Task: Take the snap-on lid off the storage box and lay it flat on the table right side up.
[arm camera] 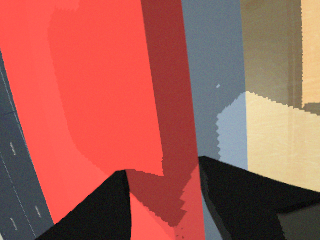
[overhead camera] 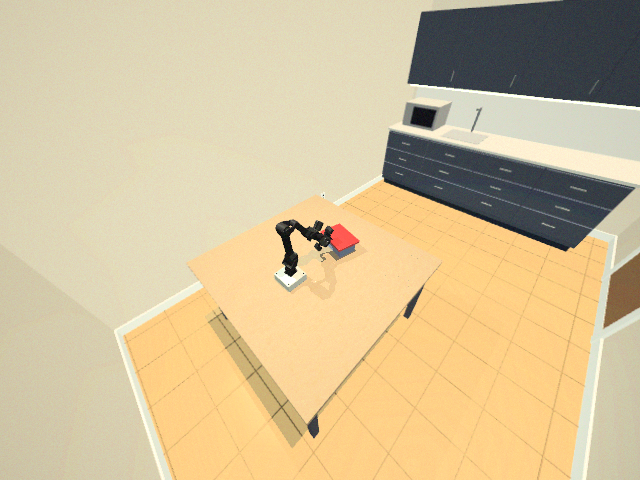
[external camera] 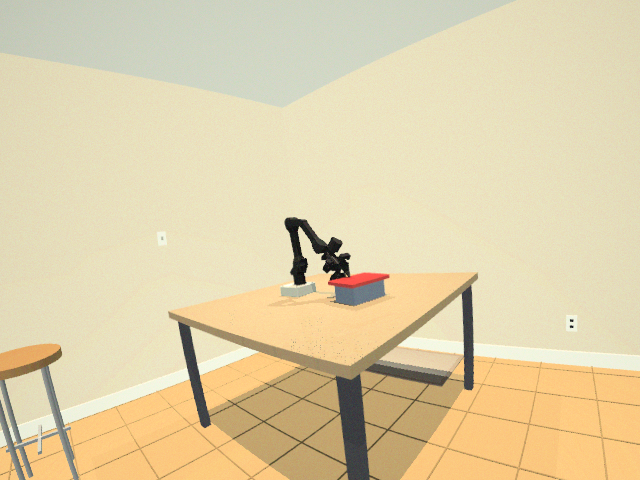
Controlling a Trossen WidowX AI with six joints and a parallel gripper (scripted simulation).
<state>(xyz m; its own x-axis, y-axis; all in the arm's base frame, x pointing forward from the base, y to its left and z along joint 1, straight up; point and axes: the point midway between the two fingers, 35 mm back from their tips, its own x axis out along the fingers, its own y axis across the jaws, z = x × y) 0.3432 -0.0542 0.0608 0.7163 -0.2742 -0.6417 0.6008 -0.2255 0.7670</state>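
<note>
Right now the lid is 7 cm ahead of my gripper tip and 3 cm to the right of it. From my gripper tip the other things lie so: storage box (7 cm ahead, 4 cm below, 3 cm to the right).
</note>
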